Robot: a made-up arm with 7 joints. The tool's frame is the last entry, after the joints.
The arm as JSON. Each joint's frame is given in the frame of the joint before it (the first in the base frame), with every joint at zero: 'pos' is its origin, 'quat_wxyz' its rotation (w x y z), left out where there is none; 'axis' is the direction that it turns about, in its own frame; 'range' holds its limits. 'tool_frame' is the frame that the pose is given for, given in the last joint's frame.
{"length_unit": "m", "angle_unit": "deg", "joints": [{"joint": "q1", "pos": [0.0, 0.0, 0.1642], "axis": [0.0, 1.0, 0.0], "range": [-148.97, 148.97]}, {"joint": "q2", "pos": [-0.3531, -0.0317, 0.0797], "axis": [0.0, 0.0, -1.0], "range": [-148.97, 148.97]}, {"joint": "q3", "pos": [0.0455, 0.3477, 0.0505], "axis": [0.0, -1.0, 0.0], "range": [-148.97, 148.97]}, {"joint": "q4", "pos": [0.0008, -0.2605, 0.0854], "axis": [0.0, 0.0, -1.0], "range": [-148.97, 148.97]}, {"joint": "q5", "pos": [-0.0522, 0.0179, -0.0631], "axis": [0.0, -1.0, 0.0], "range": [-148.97, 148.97]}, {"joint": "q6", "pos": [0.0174, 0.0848, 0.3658], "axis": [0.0, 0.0, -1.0], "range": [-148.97, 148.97]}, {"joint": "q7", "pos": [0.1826, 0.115, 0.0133], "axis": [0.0, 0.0, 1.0], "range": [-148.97, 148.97]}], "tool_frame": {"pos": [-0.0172, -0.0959, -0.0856]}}
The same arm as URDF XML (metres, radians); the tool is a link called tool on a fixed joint. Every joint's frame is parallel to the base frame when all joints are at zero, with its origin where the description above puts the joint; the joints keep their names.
<robot name="arm">
  <joint name="q1" type="revolute">
    <parent link="base"/>
    <child link="link1"/>
    <origin xyz="0 0 0.1642" rpy="0 0 0"/>
    <axis xyz="0 1 0"/>
    <limit lower="-2.6" upper="2.6"/>
  </joint>
  <joint name="q2" type="revolute">
    <parent link="link1"/>
    <child link="link2"/>
    <origin xyz="-0.3531 -0.0317 0.0797" rpy="0 0 0"/>
    <axis xyz="0 0 -1"/>
    <limit lower="-2.6" upper="2.6"/>
  </joint>
  <joint name="q3" type="revolute">
    <parent link="link2"/>
    <child link="link3"/>
    <origin xyz="0.0455 0.3477 0.0505" rpy="0 0 0"/>
    <axis xyz="0 -1 0"/>
    <limit lower="-2.6" upper="2.6"/>
  </joint>
  <joint name="q4" type="revolute">
    <parent link="link3"/>
    <child link="link4"/>
    <origin xyz="0.0008 -0.2605 0.0854" rpy="0 0 0"/>
    <axis xyz="0 0 -1"/>
    <limit lower="-2.6" upper="2.6"/>
  </joint>
  <joint name="q5" type="revolute">
    <parent link="link4"/>
    <child link="link5"/>
    <origin xyz="-0.0522 0.0179 -0.0631" rpy="0 0 0"/>
    <axis xyz="0 -1 0"/>
    <limit lower="-2.6" upper="2.6"/>
  </joint>
  <joint name="q6" type="revolute">
    <parent link="link5"/>
    <child link="link6"/>
    <origin xyz="0.0174 0.0848 0.3658" rpy="0 0 0"/>
    <axis xyz="0 0 -1"/>
    <limit lower="-2.6" upper="2.6"/>
  </joint>
  <joint name="q7" type="revolute">
    <parent link="link6"/>
    <child link="link7"/>
    <origin xyz="0.1826 0.115 0.0133" rpy="0 0 0"/>
    <axis xyz="0 0 1"/>
    <limit lower="-2.6" upper="2.6"/>
  </joint>
  <joint name="tool_joint" type="fixed">
    <parent link="link7"/>
    <child link="tool"/>
    <origin xyz="-0.0172 -0.0959 -0.0856" rpy="0 0 0"/>
  </joint>
  <link name="base"/>
  <link name="link1"/>
  <link name="link2"/>
  <link name="link3"/>
  <link name="link4"/>
  <link name="link5"/>
  <link name="link6"/>
  <link name="link7"/>
  <link name="tool"/>
</robot>

